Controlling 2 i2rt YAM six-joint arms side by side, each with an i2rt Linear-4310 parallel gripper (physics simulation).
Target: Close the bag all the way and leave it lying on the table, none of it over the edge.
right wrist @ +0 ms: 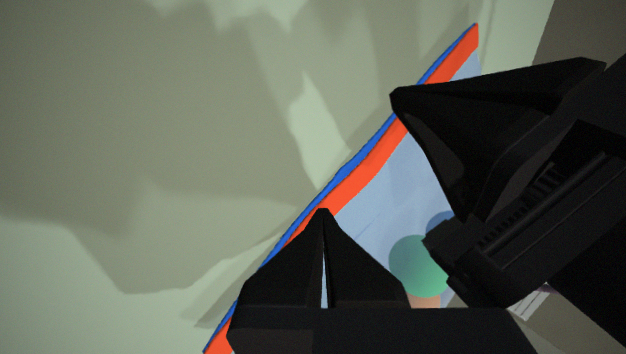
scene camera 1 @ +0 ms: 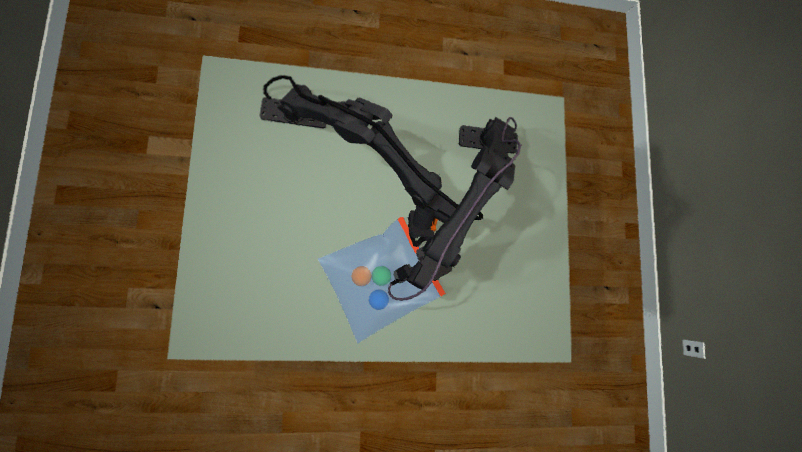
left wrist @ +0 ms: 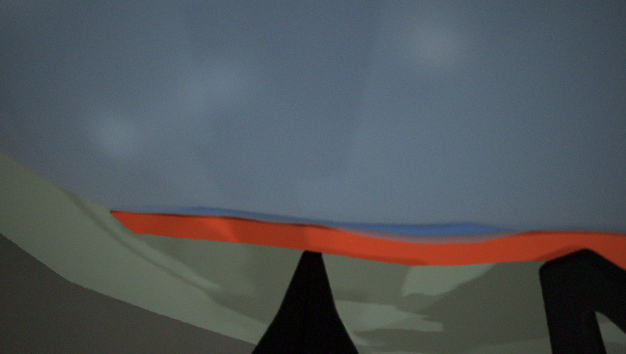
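Note:
The translucent bluish bag point(scene camera 1: 351, 314) point(left wrist: 300, 125) point(right wrist: 395, 185) lies wholly on the pale green table point(scene camera 1: 252, 196), a corner near its front edge. Orange point(scene camera 1: 361, 275), green point(scene camera 1: 381, 275) point(right wrist: 417, 265) and blue point(scene camera 1: 378, 299) balls are inside. Its orange mouth strip point(scene camera 1: 438, 288) point(left wrist: 260, 234) point(right wrist: 372, 167) has a narrow blue strip point(left wrist: 435, 229) point(right wrist: 352, 167) showing alongside. My left gripper point(left wrist: 313, 257) point(right wrist: 394, 98) is shut, tips at the orange strip; the arm hides them in the scene view. My right gripper point(right wrist: 323, 215) point(left wrist: 561, 257) is shut, tips over the strip farther along. Neither holds the bag.
In the scene view the left arm point(scene camera 1: 468, 213) crosses over the right arm's point(scene camera 1: 398, 160) wrist end, and the two grippers are close together. Both arm bases stand toward the top of the table. Wooden floor point(scene camera 1: 112, 224) surrounds the table.

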